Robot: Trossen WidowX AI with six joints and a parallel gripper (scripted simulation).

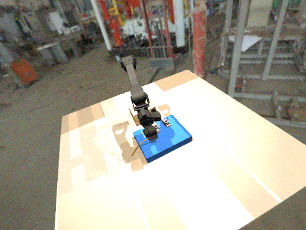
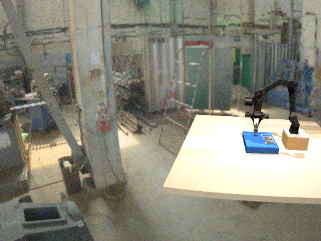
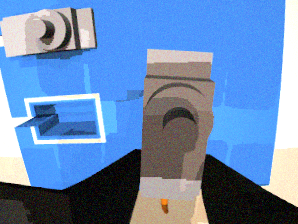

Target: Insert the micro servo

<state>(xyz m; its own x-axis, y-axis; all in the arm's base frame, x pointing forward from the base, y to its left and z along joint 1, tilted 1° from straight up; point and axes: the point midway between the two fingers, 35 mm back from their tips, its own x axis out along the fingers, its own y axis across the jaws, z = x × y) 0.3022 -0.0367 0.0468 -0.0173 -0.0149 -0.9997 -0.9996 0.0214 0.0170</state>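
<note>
My gripper tip is now 1 cm short of the blue deck, 8 cm to the right of it and 10 cm above it.
</note>
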